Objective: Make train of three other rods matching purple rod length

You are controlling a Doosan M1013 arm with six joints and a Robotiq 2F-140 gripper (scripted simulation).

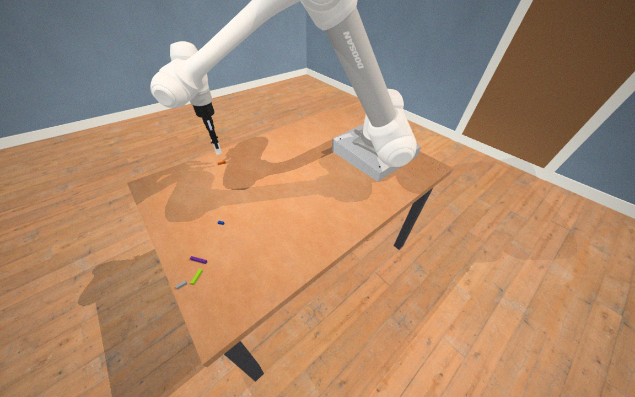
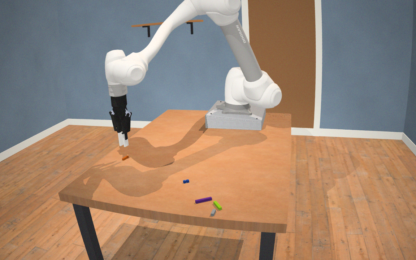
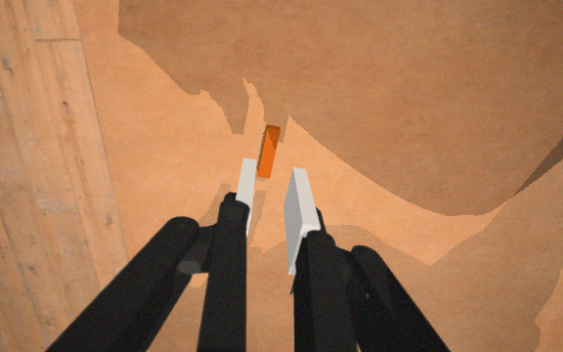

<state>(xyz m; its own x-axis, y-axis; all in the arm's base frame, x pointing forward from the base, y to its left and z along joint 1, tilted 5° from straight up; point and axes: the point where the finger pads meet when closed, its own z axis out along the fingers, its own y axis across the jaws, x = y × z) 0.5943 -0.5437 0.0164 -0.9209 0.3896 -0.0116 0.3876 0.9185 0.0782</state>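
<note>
Now: the orange rod 100 mm below my hand. From my hand the other things lie so: grey rod 460 mm ahead, 450 mm to the left, 100 mm below; lime rod 470 mm to the left, 410 mm ahead, 100 mm below; purple rod 410 mm to the left, 380 mm ahead, 100 mm below.
</note>
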